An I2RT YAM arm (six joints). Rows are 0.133 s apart.
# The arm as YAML. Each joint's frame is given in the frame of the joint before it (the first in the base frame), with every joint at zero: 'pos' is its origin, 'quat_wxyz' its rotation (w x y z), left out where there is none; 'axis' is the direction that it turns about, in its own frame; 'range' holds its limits. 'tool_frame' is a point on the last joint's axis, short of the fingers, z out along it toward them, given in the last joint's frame.
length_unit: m
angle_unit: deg
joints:
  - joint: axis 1
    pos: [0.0, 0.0, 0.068]
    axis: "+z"
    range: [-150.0, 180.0]
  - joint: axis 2
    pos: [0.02, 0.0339, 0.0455]
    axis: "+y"
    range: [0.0, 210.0]
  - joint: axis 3
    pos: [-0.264, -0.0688, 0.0]
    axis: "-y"
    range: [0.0, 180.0]
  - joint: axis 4
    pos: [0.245, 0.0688, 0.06]
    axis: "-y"
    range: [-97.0, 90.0]
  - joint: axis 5
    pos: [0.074, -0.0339, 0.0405]
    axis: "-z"
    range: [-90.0, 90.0]
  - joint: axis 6
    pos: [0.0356, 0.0, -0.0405]
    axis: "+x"
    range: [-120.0, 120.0]
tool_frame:
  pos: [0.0, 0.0, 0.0]
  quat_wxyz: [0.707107, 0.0, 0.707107, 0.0]
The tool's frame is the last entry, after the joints.
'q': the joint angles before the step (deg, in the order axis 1, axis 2, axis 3, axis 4, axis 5, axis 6). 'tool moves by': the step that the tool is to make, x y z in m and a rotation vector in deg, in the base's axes. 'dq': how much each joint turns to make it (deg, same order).
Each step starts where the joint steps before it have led.
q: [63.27 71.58 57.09 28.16 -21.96 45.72]
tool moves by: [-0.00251 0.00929 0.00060 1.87 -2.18 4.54]
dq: [0.80 2.23 0.67 4.15 -3.90 -0.13]
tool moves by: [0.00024 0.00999 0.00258 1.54 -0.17 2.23]
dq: [0.63 2.45 1.62 2.77 -1.38 1.08]
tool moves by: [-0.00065 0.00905 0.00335 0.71 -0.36 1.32]
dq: [0.75 1.96 1.93 0.91 -0.55 0.18]
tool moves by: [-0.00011 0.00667 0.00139 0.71 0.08 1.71]
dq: [0.40 1.59 1.21 1.42 -1.11 0.89]
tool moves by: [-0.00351 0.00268 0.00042 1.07 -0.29 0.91]
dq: [0.75 0.49 0.02 1.68 -0.09 0.24]
